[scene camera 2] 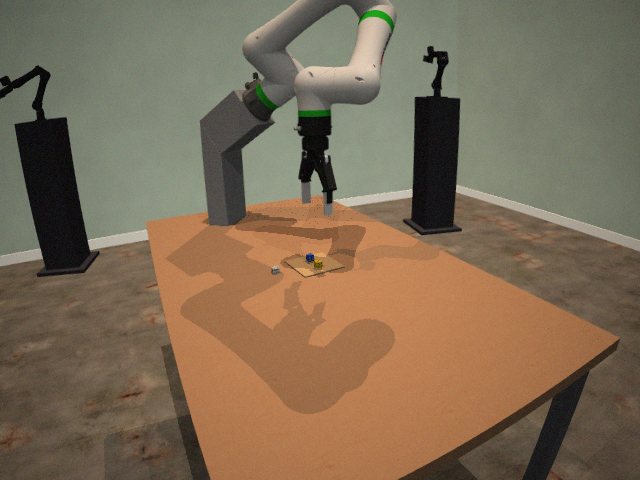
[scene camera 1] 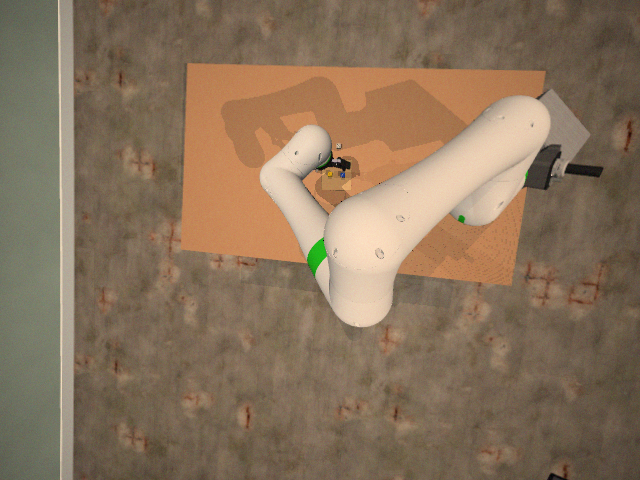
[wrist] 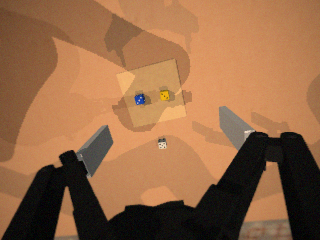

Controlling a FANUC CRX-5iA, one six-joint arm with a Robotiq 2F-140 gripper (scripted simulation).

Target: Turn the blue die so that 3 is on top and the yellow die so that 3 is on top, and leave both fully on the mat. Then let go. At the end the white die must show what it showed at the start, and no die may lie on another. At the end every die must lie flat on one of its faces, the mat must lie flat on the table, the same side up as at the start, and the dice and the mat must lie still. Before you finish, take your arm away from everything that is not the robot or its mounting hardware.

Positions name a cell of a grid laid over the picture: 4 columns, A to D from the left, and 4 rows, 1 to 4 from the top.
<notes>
In view: my gripper (scene camera 2: B2) and a tan mat (scene camera 2: B3).
The tan mat also shows in the wrist view (wrist: B2). My gripper shows as well in the wrist view (wrist: C3).
</notes>
